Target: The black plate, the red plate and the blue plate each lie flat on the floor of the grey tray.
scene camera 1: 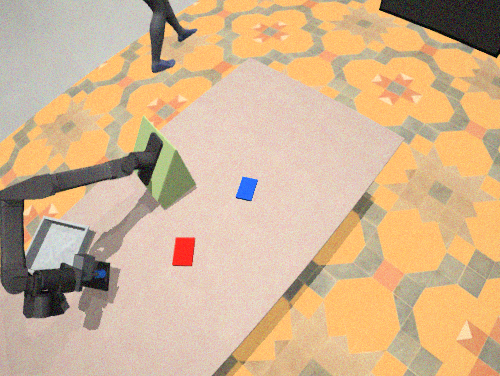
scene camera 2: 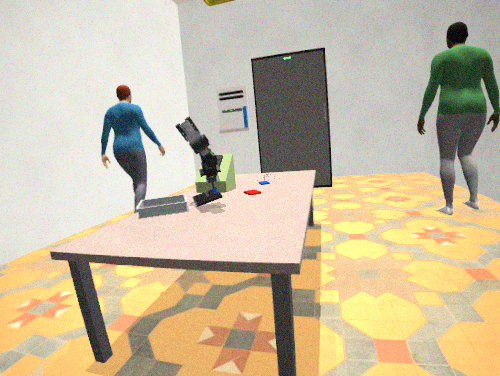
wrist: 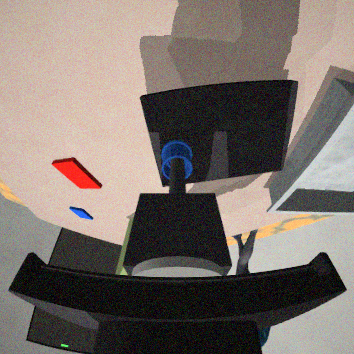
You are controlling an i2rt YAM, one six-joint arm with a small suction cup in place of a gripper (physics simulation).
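Pixels of known places: end effector, tool point: (scene camera 1: 104, 273) (scene camera 2: 215, 193) (wrist: 176, 148); arm's base, origin of the base link: (scene camera 1: 150, 159).
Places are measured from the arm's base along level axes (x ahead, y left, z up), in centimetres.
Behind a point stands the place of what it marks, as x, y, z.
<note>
My suction gripper (scene camera 1: 101, 274) (scene camera 2: 215, 191) (wrist: 176, 155) has a blue cup and is shut on the black plate (scene camera 1: 103, 283) @(22.9, -38.8, -10.1) (scene camera 2: 206, 199) @(18.5, -43.5, -11.5) (wrist: 250, 110) @(17.3, -43.9, -11.6). The plate hangs tilted above the table, beside the grey tray and apart from it. The grey tray (scene camera 1: 60, 242) @(-7.2, -49.6, -15.2) (scene camera 2: 162, 206) @(2.9, -58.9, -11.4) (wrist: 330, 162) @(-1.9, -46.8, -15.3) has a pale floor; no plate shows in its visible part. The red plate (scene camera 1: 184, 251) @(30.3, -10.3, -14.6) (scene camera 2: 252, 192) @(31.2, -13.2, -14.6) (wrist: 77, 174) @(29.8, -11.7, -14.6) lies flat on the table. The blue plate (scene camera 1: 247, 189) @(26.6, 21.8, -14.6) (scene camera 2: 264, 183) @(27.8, 17.9, -14.8) (wrist: 81, 213) @(25.7, 20.5, -14.6) lies flat on the table, farther from the tray.
A green angled block (scene camera 1: 177, 180) @(10.4, 3.2, -5.8) (scene camera 2: 229, 172) @(10.5, 0.2, -3.8) stands on the table (scene camera 1: 280, 125) @(11.7, 52.4, -15.6) (scene camera 2: 200, 240) @(41.4, -85.7, -15.6), at the arm's base. The arm passes over the tray's side in scene camera 1. Two people (scene camera 2: 127, 130) (scene camera 2: 460, 85) stand on the floor away from the table.
</note>
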